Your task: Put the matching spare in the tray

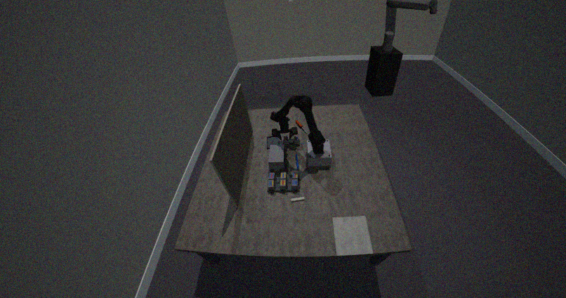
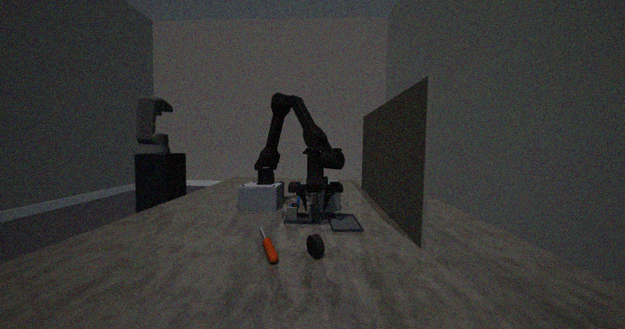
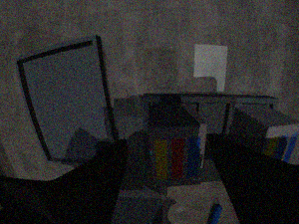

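Right now the dark-rimmed tray is 100 mm ahead of my gripper tip, 30 mm below it and 20 mm to the right of it. From my gripper tip the other things lie so: grey mounted unit: 190 mm to the left, 70 mm ahead, 20 mm above; then tall dark panel: 300 mm ahead, 190 mm above, 170 mm to the left.
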